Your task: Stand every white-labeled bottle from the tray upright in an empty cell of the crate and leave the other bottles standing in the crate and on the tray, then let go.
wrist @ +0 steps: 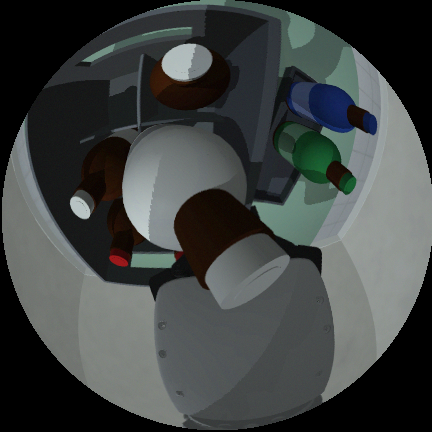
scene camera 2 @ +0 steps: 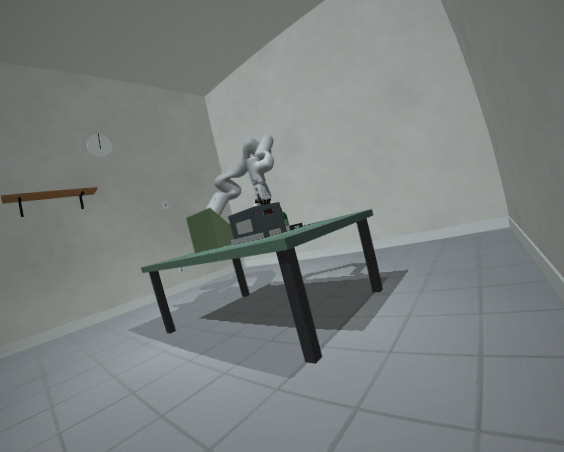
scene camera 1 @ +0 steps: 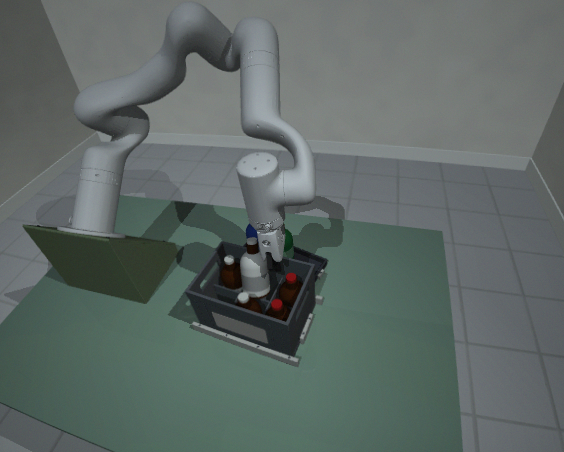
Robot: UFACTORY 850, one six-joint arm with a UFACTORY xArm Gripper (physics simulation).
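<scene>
The white-labeled bottle [scene camera 1: 255,274] [wrist: 165,175] is near upright over the middle of the grey crate [scene camera 1: 200,306] [scene camera 2: 273,220] [wrist: 265,65] and stands higher than the brown bottles around it. Whether its base sits in a cell is hidden. My gripper [scene camera 1: 274,259] [scene camera 2: 263,202] [wrist: 224,208] is shut, with its fingertips close beside the neck at shoulder height, not around it; the neck hides part of the fingers in the wrist view. The blue bottle [scene camera 1: 251,231] [wrist: 327,105] and green bottle [scene camera 1: 288,241] [wrist: 316,156] stand on the dark tray [scene camera 1: 319,262] [wrist: 272,201] behind the crate.
The crate also holds white-capped bottles [scene camera 1: 231,276] [scene camera 1: 247,304] and red-capped bottles [scene camera 1: 290,291] [scene camera 1: 279,313]. Pale rails [scene camera 1: 245,344] [scene camera 2: 247,240] lie along the crate's base. The arm's green pedestal [scene camera 1: 125,265] [scene camera 2: 204,232] stands to the left.
</scene>
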